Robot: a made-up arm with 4 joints.
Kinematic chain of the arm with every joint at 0, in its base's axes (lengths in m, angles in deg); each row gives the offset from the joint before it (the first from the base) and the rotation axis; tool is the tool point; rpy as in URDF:
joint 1: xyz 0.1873 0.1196 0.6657 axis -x
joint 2: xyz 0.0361 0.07 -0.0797 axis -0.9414 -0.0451 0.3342
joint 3: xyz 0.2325 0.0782 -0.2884 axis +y
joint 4: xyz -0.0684 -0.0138 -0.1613 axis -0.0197 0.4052 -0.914
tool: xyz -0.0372 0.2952 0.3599 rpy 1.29 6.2 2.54
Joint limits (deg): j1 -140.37..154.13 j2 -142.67..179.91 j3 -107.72..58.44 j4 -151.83..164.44
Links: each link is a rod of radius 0.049 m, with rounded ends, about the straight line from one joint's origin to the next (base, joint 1, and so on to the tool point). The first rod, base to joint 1, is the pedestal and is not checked.
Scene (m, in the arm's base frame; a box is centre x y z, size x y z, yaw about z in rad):
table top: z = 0
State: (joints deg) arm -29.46 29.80 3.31 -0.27
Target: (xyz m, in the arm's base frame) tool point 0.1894 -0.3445 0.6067
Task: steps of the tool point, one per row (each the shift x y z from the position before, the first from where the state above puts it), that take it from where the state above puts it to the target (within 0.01 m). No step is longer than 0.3 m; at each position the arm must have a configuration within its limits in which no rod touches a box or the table.
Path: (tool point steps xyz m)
1: -0.1107 -0.1019 -0.1740
2: -0.0774 -0.2000 -0.1236
3: -0.0298 -0.2586 -0.0137
4: 0.0246 -0.2413 0.1226
5: 0.0771 -0.1412 0.2328

